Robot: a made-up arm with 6 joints. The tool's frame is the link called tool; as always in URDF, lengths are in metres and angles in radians. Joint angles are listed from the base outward. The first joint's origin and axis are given. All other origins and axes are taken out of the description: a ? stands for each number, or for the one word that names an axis. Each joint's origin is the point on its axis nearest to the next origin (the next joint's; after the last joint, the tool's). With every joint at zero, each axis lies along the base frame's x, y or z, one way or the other. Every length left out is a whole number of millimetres.
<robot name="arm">
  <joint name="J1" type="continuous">
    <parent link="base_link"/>
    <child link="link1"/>
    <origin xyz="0 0 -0.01" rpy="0 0 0"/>
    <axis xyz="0 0 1"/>
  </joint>
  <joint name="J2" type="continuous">
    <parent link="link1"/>
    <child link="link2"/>
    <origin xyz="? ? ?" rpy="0 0 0"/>
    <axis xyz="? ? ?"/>
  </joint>
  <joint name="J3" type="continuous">
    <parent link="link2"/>
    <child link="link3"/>
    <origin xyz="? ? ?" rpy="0 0 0"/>
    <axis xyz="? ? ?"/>
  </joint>
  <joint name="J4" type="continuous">
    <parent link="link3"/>
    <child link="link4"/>
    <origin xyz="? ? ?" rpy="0 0 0"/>
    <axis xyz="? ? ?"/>
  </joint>
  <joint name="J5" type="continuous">
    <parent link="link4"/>
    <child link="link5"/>
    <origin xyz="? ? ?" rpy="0 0 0"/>
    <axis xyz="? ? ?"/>
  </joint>
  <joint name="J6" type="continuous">
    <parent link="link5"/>
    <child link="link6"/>
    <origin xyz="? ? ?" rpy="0 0 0"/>
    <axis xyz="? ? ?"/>
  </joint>
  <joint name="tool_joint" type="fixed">
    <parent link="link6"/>
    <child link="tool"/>
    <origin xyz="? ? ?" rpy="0 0 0"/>
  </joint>
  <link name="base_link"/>
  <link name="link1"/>
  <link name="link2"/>
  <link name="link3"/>
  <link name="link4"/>
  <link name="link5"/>
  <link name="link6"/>
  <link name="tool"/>
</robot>
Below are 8 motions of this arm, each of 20 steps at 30 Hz.
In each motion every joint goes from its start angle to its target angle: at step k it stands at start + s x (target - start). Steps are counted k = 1, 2, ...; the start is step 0. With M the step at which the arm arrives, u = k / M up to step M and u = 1 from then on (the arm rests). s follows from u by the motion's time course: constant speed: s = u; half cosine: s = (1 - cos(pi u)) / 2; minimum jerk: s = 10 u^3 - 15 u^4 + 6 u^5.
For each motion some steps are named. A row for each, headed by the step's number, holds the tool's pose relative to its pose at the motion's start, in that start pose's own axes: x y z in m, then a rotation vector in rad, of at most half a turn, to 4 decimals.
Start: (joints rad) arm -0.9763 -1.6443 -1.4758 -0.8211 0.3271 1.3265
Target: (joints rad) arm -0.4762 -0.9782 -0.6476 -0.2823 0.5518 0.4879
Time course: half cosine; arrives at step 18
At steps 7, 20:
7: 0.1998 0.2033 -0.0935 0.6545 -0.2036 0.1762
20: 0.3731 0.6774 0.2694 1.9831 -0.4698 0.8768

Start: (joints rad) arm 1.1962 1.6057 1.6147 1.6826 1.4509 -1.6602
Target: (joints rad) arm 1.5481 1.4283 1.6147 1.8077 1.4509 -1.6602
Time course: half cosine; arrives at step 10
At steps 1, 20:
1: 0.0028 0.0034 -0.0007 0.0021 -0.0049 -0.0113
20: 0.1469 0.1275 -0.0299 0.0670 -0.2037 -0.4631

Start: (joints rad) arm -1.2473 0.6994 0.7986 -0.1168 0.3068 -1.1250
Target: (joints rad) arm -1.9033 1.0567 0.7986 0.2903 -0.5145 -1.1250
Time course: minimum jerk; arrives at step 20
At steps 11, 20:
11: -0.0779 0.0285 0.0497 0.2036 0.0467 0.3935
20: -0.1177 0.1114 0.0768 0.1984 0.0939 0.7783

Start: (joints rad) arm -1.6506 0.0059 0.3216 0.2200 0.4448 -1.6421
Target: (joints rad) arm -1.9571 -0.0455 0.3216 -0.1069 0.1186 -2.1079
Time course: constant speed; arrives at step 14
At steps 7, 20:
7: -0.0378 0.0574 0.0454 0.0623 0.0237 0.0745
20: -0.0991 0.1147 0.0790 0.1094 0.0421 0.0893

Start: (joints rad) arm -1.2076 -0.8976 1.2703 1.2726 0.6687 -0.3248
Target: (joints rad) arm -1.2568 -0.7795 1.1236 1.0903 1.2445 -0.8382
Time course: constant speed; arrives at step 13
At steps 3, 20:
3: -0.0502 0.0059 -0.0363 0.1306 -0.0939 -0.0956
20: -0.1407 0.0760 -0.1732 0.6052 -0.4816 -0.3542

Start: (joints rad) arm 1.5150 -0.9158 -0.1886 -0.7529 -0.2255 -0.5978
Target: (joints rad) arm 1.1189 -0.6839 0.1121 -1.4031 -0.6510 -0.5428
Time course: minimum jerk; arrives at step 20
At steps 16, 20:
16: 0.2018 -0.0273 -0.1024 -0.3755 0.5879 0.3958
20: 0.2106 -0.0247 -0.1150 -0.3949 0.6214 0.4193

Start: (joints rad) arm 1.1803 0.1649 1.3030 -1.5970 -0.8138 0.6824
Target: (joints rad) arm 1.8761 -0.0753 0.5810 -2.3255 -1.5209 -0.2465
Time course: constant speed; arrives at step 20
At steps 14, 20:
14: 0.4492 -0.0215 -0.0858 0.3148 0.2247 0.7712
20: 0.5252 -0.0167 -0.1212 0.4313 0.5645 1.0110

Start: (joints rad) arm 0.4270 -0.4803 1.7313 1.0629 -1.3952 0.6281
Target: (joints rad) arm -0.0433 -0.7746 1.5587 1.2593 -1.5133 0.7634
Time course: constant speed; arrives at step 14
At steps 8, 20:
8: -0.2143 0.1564 0.1110 -0.2630 -0.1068 -0.3533
20: -0.3522 0.3253 0.1627 -0.4715 -0.1803 -0.6165

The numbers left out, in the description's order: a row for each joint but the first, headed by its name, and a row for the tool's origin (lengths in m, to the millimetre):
J2: xyz 0.389 -0.093 0, axis 1 0 0
J3: xyz 0 -0.046 0.105, axis 0 0 1
J4: xyz 0.021 -0.282 0, axis 1 0 0
J5: xyz 0 0.057 0.033, axis 0 0 -1
J6: xyz -0.065 -0.256 0, axis -1 0 0
tool: xyz 0 -0.232 -0.111

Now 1 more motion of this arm.
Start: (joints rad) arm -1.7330 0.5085 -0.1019 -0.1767 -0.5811 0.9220
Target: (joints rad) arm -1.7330 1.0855 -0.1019 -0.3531 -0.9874 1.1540
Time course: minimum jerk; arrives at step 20
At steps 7, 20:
7: 0.0406 0.0495 -0.0535 0.0291 -0.1055 0.0213
20: 0.1837 0.2310 -0.1479 0.0961 -0.4798 0.0022

